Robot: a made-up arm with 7 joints. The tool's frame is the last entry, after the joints. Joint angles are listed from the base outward.
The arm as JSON. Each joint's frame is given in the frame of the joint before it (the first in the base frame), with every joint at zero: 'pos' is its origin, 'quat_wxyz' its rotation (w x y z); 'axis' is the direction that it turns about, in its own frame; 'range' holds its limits. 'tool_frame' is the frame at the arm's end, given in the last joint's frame.
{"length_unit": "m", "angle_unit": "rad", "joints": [
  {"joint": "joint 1", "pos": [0.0, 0.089, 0.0], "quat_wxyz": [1.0, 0.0, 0.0, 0.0], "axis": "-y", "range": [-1.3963, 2.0]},
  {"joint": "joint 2", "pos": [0.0, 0.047, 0.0], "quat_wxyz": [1.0, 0.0, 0.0, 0.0], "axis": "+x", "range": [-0.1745, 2.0]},
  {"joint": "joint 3", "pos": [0.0, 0.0, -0.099], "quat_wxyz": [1.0, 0.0, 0.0, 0.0], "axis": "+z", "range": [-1.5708, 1.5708]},
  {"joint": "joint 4", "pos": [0.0, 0.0, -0.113], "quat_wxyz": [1.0, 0.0, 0.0, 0.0], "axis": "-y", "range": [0.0, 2.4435]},
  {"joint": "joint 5", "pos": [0.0, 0.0, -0.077], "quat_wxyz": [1.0, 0.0, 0.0, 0.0], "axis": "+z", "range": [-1.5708, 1.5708]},
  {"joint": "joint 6", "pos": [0.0, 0.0, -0.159], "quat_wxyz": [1.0, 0.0, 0.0, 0.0], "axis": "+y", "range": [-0.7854, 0.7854]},
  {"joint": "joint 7", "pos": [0.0, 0.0, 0.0], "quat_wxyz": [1.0, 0.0, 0.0, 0.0], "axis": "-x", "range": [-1.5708, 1.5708]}
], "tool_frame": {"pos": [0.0, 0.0, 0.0], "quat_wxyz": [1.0, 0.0, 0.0, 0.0]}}
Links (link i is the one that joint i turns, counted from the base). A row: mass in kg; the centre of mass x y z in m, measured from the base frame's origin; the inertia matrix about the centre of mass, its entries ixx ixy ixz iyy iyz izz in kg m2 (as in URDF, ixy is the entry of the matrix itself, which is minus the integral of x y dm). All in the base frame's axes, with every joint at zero. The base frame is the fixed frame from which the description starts. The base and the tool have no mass.
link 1: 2.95; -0.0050 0.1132 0.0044; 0.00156 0 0 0.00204 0 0.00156
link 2: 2.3; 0.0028 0.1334 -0.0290; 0.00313 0 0 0.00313 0 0.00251
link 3: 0.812; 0.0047 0.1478 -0.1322; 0.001 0 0 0.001 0 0.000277
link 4: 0.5; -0.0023 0.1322 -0.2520; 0.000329 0 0 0.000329 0 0.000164
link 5: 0.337; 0.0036 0.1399 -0.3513; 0.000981 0 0 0.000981 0 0.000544
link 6: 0.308; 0.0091 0.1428 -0.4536; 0.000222 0 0 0.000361 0 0.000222
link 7: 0.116; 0.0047 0.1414 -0.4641; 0.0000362 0 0 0.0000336 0 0.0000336
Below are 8 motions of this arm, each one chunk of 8 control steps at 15 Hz.
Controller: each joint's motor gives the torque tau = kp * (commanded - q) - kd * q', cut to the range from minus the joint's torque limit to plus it. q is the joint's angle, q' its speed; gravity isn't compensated. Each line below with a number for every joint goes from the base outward.
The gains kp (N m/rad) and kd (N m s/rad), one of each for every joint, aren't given. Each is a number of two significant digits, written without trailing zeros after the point. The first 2 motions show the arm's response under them.
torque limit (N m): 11 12 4.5 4.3 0.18 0.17 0.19
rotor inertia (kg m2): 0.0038 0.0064 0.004 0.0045 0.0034 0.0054 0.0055
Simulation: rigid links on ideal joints. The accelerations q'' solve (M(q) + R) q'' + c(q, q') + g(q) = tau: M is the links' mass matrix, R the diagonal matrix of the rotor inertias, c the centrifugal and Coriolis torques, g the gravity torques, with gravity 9.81 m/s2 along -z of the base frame. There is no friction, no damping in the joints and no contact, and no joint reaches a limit. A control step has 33 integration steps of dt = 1/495 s. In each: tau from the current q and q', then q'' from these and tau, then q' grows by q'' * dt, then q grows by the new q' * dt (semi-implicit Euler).
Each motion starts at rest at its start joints. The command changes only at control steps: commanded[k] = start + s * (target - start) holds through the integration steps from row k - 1 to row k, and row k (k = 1, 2, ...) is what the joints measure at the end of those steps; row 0 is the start. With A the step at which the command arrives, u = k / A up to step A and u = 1 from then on. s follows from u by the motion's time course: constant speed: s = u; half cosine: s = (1 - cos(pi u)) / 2; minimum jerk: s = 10 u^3 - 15 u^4 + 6 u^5; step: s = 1 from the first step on.
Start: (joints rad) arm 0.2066 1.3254 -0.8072 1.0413 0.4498 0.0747 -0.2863
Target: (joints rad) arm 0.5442 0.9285 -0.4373 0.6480 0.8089 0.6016 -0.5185
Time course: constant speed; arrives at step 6
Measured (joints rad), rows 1 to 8:
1: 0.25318 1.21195 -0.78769 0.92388 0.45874 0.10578 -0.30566
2: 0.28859 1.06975 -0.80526 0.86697 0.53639 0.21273 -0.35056
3: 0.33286 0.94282 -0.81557 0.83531 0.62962 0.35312 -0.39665
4: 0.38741 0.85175 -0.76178 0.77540 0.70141 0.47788 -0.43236
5: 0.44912 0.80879 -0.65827 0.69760 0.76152 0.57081 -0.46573
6: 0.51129 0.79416 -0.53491 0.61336 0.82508 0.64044 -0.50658
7: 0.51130 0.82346 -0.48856 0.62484 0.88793 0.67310 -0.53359
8: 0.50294 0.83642 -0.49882 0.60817 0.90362 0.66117 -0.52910
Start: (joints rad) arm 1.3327 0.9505 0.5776 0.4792 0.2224 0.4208 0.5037
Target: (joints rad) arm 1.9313 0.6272 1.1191 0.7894 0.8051 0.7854 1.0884
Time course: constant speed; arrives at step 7
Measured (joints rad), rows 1 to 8:
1: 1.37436 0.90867 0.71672 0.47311 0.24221 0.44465 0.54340
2: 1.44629 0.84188 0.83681 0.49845 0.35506 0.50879 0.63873
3: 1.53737 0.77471 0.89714 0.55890 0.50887 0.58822 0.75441
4: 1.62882 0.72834 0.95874 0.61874 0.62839 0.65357 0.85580
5: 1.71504 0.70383 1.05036 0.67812 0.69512 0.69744 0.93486
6: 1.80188 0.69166 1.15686 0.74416 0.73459 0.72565 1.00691
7: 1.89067 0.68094 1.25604 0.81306 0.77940 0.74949 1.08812
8: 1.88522 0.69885 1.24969 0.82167 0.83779 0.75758 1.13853
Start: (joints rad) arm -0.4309 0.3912 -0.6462 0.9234 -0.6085 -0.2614 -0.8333
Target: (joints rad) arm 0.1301 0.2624 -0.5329 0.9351 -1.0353 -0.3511 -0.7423
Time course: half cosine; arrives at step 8
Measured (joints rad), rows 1 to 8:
1: -0.39592 0.36716 -0.65413 0.86918 -0.61409 -0.25369 -0.82760
2: -0.34370 0.34410 -0.66352 0.87015 -0.63914 -0.23278 -0.81120
3: -0.25120 0.31548 -0.66262 0.87641 -0.70677 -0.22895 -0.79176
4: -0.13733 0.28608 -0.63392 0.88323 -0.81033 -0.24731 -0.77259
5: -0.02702 0.26493 -0.59505 0.89243 -0.91869 -0.27733 -0.75557
6: 0.05999 0.25210 -0.56303 0.89667 -1.00567 -0.30633 -0.74223
7: 0.11100 0.24500 -0.54603 0.89635 -1.06004 -0.32562 -0.73351
8: 0.12183 0.24173 -0.54474 0.89442 -1.08131 -0.33263 -0.73030

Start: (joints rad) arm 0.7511 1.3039 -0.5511 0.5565 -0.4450 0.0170 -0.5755
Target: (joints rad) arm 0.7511 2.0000 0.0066 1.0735 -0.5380 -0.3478 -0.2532
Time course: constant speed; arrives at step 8
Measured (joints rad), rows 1 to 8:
1: 0.72209 1.29527 -0.55845 0.58842 -0.45509 0.00678 -0.55140
2: 0.70880 1.29530 -0.58147 0.67421 -0.50633 -0.03155 -0.49229
3: 0.71002 1.33535 -0.55839 0.77439 -0.58877 -0.10321 -0.42839
4: 0.71445 1.42466 -0.49417 0.83364 -0.65005 -0.18624 -0.38475
5: 0.72355 1.54917 -0.40225 0.86700 -0.66251 -0.24840 -0.35575
6: 0.73845 1.67868 -0.28621 0.91925 -0.63454 -0.28077 -0.32505
7: 0.75080 1.79368 -0.16790 0.99664 -0.58764 -0.30229 -0.28784
8: 0.75742 1.89180 -0.07487 1.07512 -0.55077 -0.33680 -0.24802

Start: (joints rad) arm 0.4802 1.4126 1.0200 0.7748 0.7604 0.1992 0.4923
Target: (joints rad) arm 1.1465 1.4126 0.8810 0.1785 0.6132 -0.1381 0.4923
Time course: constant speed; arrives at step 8
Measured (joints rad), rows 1 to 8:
1: 0.56477 1.36934 1.03205 0.69277 0.73389 0.17449 0.49569
2: 0.64002 1.29249 1.06690 0.53020 0.72969 0.12595 0.49041
3: 0.71163 1.21130 1.03092 0.41804 0.77927 0.08846 0.47486
4: 0.79186 1.16862 0.96651 0.34439 0.82394 0.06694 0.46865
5: 0.87497 1.18306 0.94557 0.28175 0.81686 0.04508 0.47607
6: 0.96065 1.23753 0.94105 0.23084 0.76873 0.00488 0.48498
7: 1.04789 1.30174 0.92932 0.18355 0.70622 -0.05623 0.48775
8: 1.13341 1.35208 0.91322 0.12245 0.65348 -0.12627 0.48554

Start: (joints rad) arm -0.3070 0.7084 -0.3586 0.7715 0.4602 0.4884 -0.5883
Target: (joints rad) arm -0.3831 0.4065 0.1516 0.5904 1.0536 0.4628 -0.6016
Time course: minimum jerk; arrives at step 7
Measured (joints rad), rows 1 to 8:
1: -0.29473 0.66301 -0.34997 0.73926 0.46540 0.49307 -0.58596
2: -0.30753 0.58289 -0.33218 0.73161 0.50505 0.50465 -0.58077
3: -0.32445 0.48685 -0.25632 0.69239 0.59439 0.50940 -0.57799
4: -0.34354 0.40492 -0.12066 0.63792 0.75260 0.50768 -0.58078
5: -0.36099 0.35531 0.01594 0.58987 0.95721 0.50305 -0.58803
6: -0.37401 0.33500 0.09860 0.56195 1.13696 0.49713 -0.59522
7: -0.37638 0.33200 0.11628 0.55864 1.21972 0.49151 -0.59813
8: -0.36713 0.33343 0.11108 0.57115 1.19139 0.48891 -0.59596

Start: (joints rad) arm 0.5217 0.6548 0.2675 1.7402 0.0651 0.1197 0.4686
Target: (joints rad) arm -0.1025 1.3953 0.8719 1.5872 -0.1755 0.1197 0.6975
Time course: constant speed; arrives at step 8
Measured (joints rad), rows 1 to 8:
1: 0.40305 0.67168 0.28771 1.71705 0.05231 0.10903 0.48457
2: 0.29576 0.70630 0.28505 1.60879 0.02059 0.10486 0.52646
3: 0.21647 0.76729 0.30219 1.57389 -0.01319 0.13721 0.57474
4: 0.15419 0.85548 0.37178 1.59701 -0.05437 0.16646 0.61052
5: 0.09179 0.96223 0.48680 1.59507 -0.10123 0.16103 0.63142
6: 0.02278 1.06095 0.61295 1.56837 -0.14142 0.13664 0.64832
7: -0.04779 1.14524 0.70802 1.55360 -0.16758 0.11859 0.67203
8: -0.12243 1.22836 0.76121 1.54883 -0.18902 0.11112 0.70445

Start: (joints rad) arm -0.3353 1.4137 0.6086 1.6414 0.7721 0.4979 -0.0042
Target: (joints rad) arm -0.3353 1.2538 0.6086 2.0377 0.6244 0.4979 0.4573
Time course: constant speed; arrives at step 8
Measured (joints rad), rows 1 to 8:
1: -0.33755 1.33067 0.57821 1.69395 0.75970 0.50004 0.02534
2: -0.35419 1.23107 0.45319 1.72429 0.74638 0.50312 0.09986
3: -0.36930 1.17749 0.31736 1.74556 0.75330 0.53099 0.18854
4: -0.37154 1.15431 0.27161 1.80634 0.76656 0.57529 0.25956
5: -0.36145 1.15594 0.32445 1.87383 0.75937 0.59646 0.30911
6: -0.35017 1.16649 0.42229 1.92348 0.72183 0.57709 0.35142
7: -0.34411 1.16419 0.49252 1.97313 0.66725 0.53527 0.39978
8: -0.34480 1.14493 0.49674 2.02920 0.61797 0.49998 0.45904

